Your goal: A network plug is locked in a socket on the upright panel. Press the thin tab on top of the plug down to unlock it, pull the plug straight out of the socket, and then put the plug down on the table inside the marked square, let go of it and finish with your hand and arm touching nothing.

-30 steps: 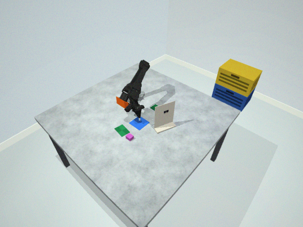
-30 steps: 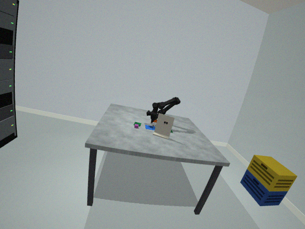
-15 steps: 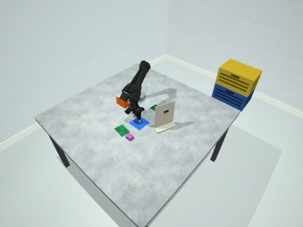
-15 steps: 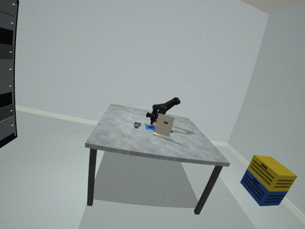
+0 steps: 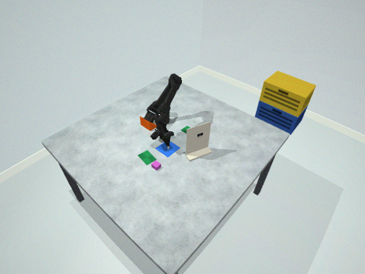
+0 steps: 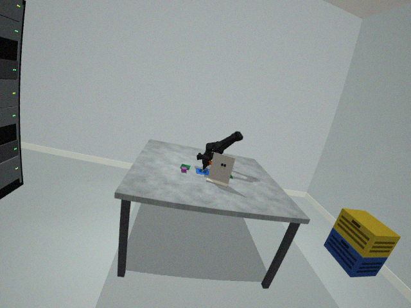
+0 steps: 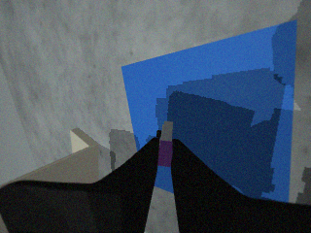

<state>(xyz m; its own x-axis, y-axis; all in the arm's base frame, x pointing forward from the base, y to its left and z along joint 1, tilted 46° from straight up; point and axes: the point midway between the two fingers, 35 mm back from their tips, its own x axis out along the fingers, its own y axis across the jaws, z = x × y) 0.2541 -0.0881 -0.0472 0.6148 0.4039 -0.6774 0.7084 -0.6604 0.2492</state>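
Now: the network plug right at my gripper tip. From my gripper tip the other things lie so: beige upright panel: 18 cm ahead, 9 cm to the left, 8 cm above; then blue marked square: 1 cm behind, 2 cm below; then thin grey tab: 1 cm ahead, 1 cm below.
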